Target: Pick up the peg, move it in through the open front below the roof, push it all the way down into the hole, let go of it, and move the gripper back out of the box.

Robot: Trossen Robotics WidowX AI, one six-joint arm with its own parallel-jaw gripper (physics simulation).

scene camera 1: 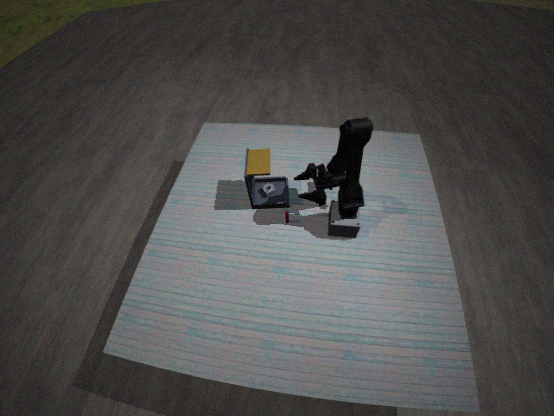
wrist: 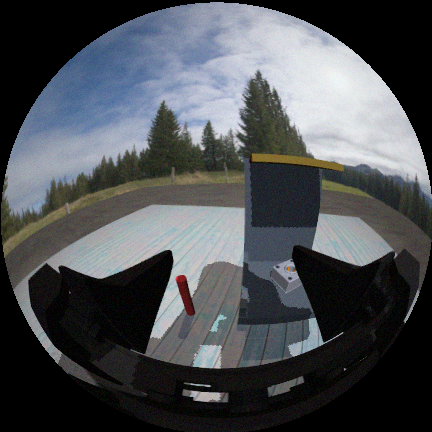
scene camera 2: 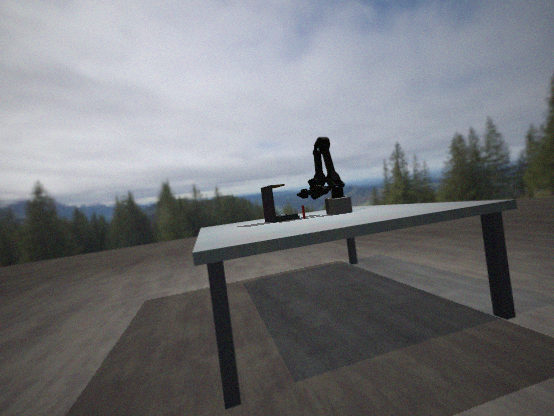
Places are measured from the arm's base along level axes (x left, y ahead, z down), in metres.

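Pixels of known places: gripper, fingertip midpoint: [scene camera 1: 295, 187] [wrist: 234, 255] [scene camera 2: 301, 194]; arm's base, link origin: [scene camera 1: 347, 211] [scene camera 2: 338, 197].
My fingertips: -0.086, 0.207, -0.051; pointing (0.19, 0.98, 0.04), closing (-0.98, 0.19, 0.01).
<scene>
Ahead of a thing's pixels: the offset from my fingertips to its top centre, as dx, dy, dz. "*": to the spot under its first point. Level surfaces: height alone.
The red peg @[+0.071, +0.038, +0.069] [scene camera 1: 287, 217] [scene camera 2: 303, 212] [wrist: 185, 295] stands upright on the table, beside the box and apart from it. The box has a dark floor, a tall back wall [scene camera 2: 268, 204] [wrist: 285, 195] and a yellow roof @[-0.081, +0.117, -0.075] [scene camera 1: 258, 161] [wrist: 295, 161]. A light grey block @[-0.090, +0.125, +0.108] [scene camera 1: 269, 188] [wrist: 287, 275] with the hole lies on the box floor; in the wrist view a finger covers part of it. My gripper [scene camera 1: 299, 186] [wrist: 234, 255] is open and empty, above the table between the box and the arm's base. In the wrist view the peg is near the left fingertip.
The arm's grey base block [scene camera 1: 344, 230] [scene camera 2: 338, 205] stands right of the box in both scene views. The box's low rim @[* +0.001, +0.109, +0.132] [scene camera 1: 271, 206] edges its floor. The striped table @[dz +0.150] [scene camera 1: 280, 300] [scene camera 2: 350, 226] bears all of these, with the arm's shadow across the peg's area.
</scene>
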